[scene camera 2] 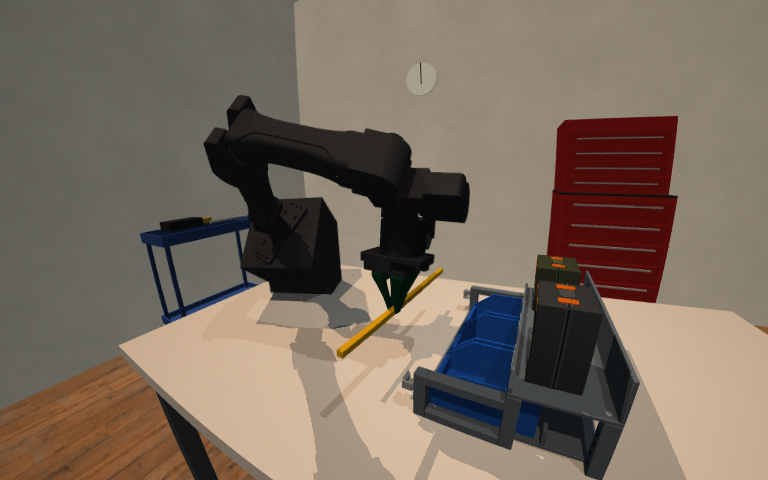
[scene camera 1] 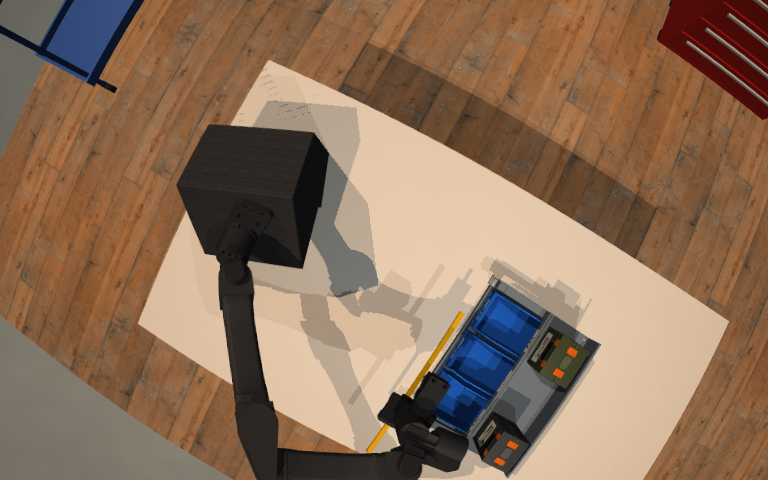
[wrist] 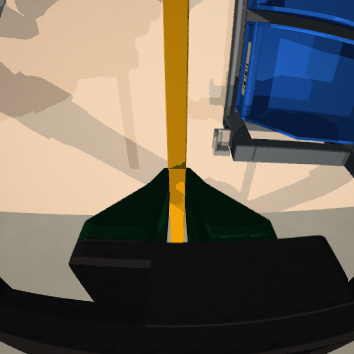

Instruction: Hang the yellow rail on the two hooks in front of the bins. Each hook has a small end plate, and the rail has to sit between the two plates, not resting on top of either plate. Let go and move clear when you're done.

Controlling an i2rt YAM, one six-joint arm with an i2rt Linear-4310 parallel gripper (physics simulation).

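Frame: origin at the arm's base, x left, y back, z up, level; millimetres.
Where they show: gripper, fingertip midpoint: [scene camera 2: 394, 311] [wrist: 176, 176]; arm's base, origin of the base link: [scene camera 2: 281, 231] [scene camera 1: 242, 229].
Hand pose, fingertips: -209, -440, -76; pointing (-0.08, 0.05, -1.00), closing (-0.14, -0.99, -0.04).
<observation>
Each offset is from my fingertips to the centre of the thing, as dx, dy, dz. "pt": to the spot under its first point. Level surfaces: height alone.
The yellow rail @(+47, -6, +2) [scene camera 1: 432, 356] [scene camera 2: 368, 330] [wrist: 176, 85] is in the air above the table, roughly parallel to the front of the blue bins @(+15, -155, -115) [scene camera 1: 480, 362] [scene camera 2: 484, 362] [wrist: 305, 75] and apart from both hooks. My gripper [scene camera 2: 395, 310] [wrist: 176, 176] is shut on the rail near its middle, with green fingers on either side. In scene camera 1 the gripper body hides the fingertips. The near hook @(pt -38, -34, -99) [scene camera 2: 407, 379] [wrist: 221, 141] sticks out at the rack's near front corner, to the right of the rail in the wrist view. The far hook @(pt +322, -83, -90) [scene camera 1: 492, 279] [scene camera 2: 467, 293] is at the other front corner.
The grey rack @(pt -50, -121, -74) [scene camera 2: 461, 384] holds the bins. A dark case @(-4, -246, +4) [scene camera 1: 501, 444] [scene camera 2: 560, 339] and a green case @(+224, -282, -8) [scene camera 1: 557, 359] [scene camera 2: 557, 268] stand behind them. A red drawer cabinet [scene camera 2: 614, 220] and a blue cart [scene camera 2: 155, 240] stand beyond the table @(dz -159) [scene camera 1: 419, 169].
</observation>
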